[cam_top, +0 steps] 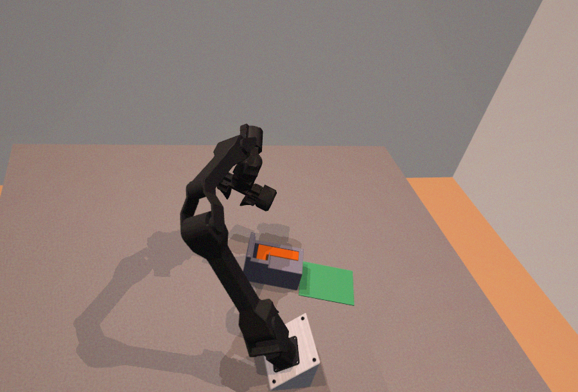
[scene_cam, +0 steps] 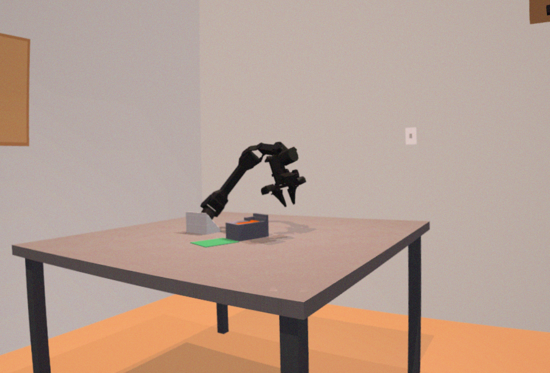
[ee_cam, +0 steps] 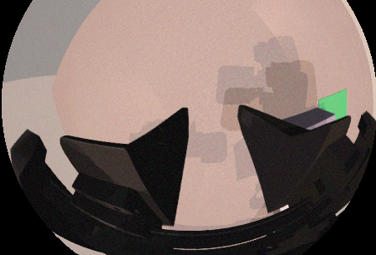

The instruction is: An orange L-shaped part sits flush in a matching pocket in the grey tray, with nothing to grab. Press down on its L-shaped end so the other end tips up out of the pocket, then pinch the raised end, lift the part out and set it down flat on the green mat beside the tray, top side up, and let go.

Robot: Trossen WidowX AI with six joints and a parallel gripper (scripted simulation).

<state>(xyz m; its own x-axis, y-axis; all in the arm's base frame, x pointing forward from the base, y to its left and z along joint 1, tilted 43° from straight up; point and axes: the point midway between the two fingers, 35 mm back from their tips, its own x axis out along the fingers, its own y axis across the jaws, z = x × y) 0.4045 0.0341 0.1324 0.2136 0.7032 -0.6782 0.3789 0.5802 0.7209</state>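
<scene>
Now: the orange L-shaped part 13 cm behind my gripper tip, 11 cm to the right of it and 8 cm below it. From my gripper tip the other things lie so: green mat 16 cm behind, 27 cm to the right, 14 cm below.
</scene>
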